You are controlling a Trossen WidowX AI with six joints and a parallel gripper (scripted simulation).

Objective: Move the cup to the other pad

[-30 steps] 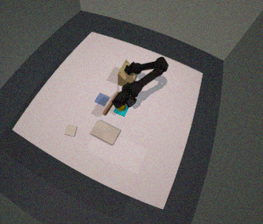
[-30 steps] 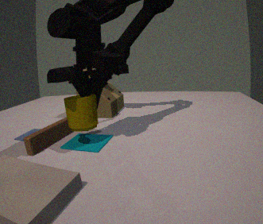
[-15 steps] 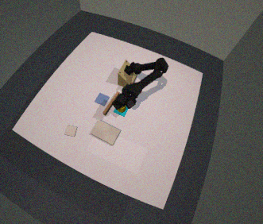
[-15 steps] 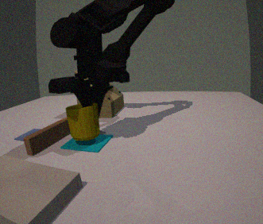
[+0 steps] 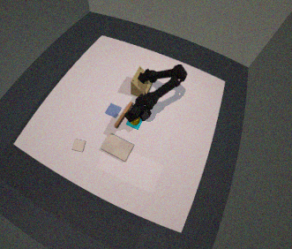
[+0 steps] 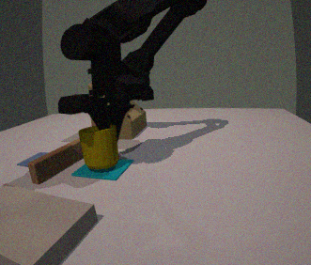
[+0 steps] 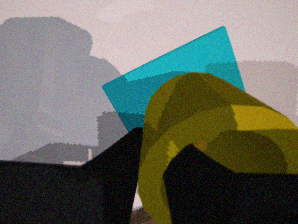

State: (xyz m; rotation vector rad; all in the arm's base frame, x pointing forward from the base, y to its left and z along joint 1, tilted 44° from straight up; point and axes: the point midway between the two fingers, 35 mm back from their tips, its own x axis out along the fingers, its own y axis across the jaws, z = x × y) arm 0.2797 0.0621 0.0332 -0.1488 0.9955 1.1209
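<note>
My gripper tip is now 2 cm to the left of the yellow cup and 2 cm short of it. From my gripper tip the other things lie so: red marble 3 cm to the right, 2 cm below, 1 cm ahead; then wooden bar 10 cm to the right, 3 cm below; then cyan pad 5 cm below, 2 cm to the right, 2 cm ahead.
</note>
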